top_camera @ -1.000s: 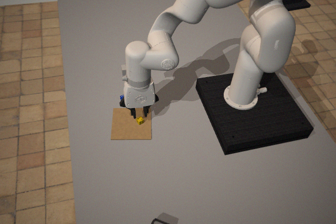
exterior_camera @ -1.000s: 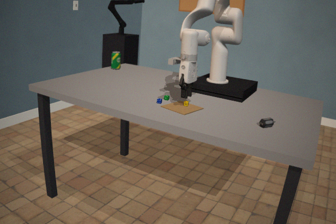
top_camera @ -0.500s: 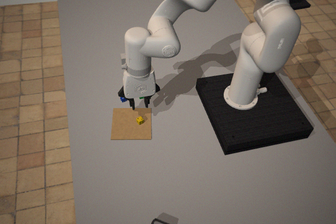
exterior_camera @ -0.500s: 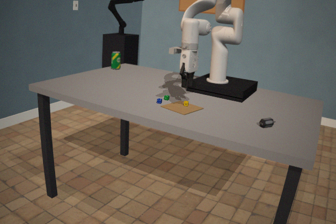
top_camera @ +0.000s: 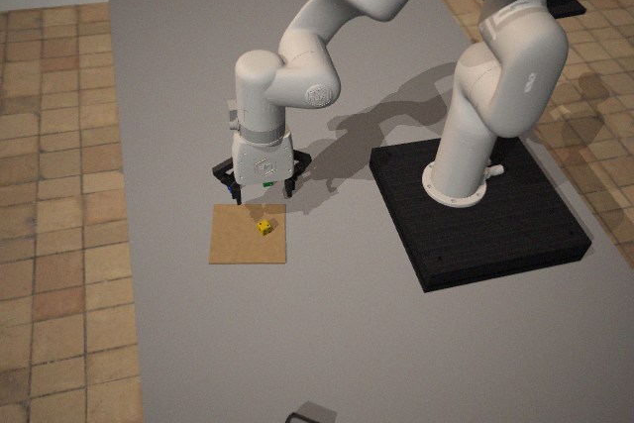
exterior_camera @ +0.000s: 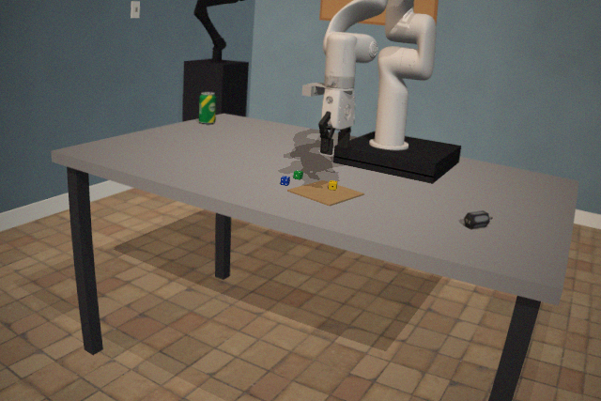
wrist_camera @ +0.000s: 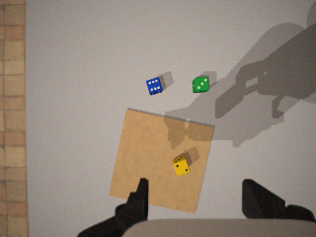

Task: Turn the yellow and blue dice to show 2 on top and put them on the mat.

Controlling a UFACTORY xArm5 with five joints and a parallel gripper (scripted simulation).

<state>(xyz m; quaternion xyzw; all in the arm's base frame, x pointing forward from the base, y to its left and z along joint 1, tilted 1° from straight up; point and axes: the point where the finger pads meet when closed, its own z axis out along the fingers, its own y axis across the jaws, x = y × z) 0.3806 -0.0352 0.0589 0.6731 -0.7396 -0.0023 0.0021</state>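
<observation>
Now: the blue die 120 mm to the right of my hand, 110 mm below it and 30 mm ahead of it. The rest, counted from my hand: green die 120 mm to the right, 110 mm below, 40 mm behind; mat 110 mm below, 30 mm ahead; yellow die 100 mm below.
</observation>
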